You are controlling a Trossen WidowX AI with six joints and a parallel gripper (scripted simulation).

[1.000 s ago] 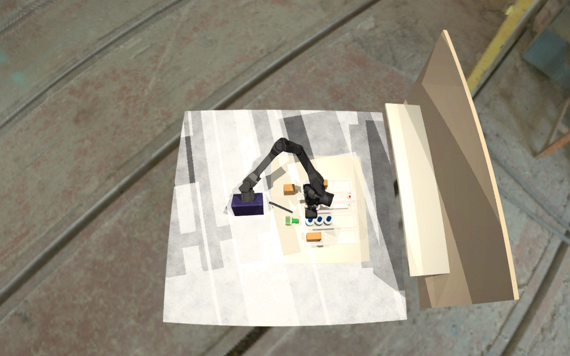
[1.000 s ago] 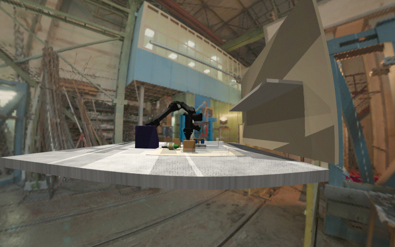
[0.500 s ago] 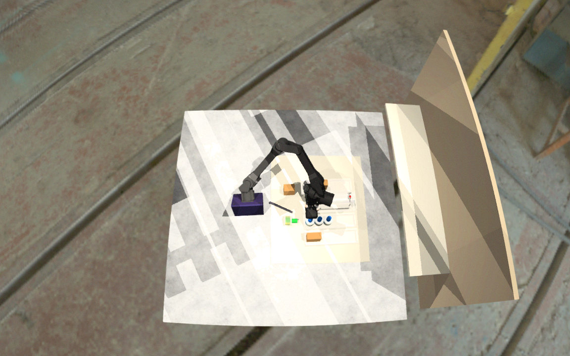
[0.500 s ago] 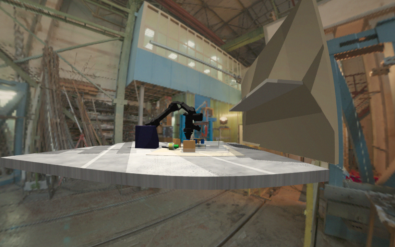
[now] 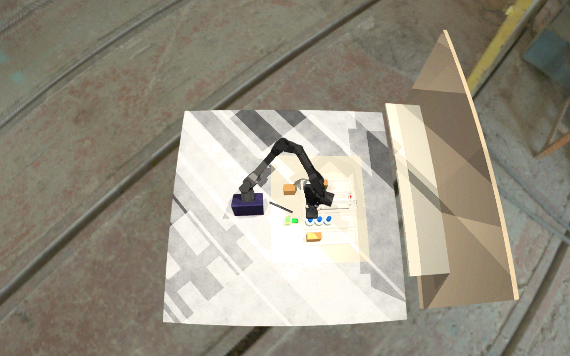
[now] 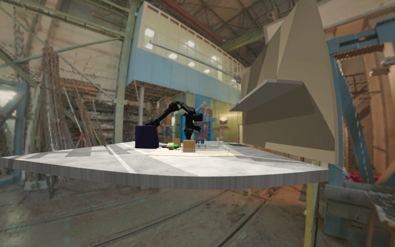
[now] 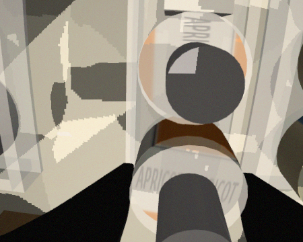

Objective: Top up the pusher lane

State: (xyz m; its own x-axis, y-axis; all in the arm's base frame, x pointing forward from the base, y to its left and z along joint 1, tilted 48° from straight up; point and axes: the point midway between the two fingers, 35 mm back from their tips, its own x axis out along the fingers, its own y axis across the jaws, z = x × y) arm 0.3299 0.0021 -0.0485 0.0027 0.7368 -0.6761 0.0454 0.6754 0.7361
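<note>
The dark rod is 15 cm behind my gripper tip, 2 cm to the left of it and 4 cm below it. Also, from my gripper tip: orange-brown block: 10 cm behind, 11 cm to the left, 1 cm below; lane: 14 cm ahead, 2 cm to the left, 3 cm below.
</note>
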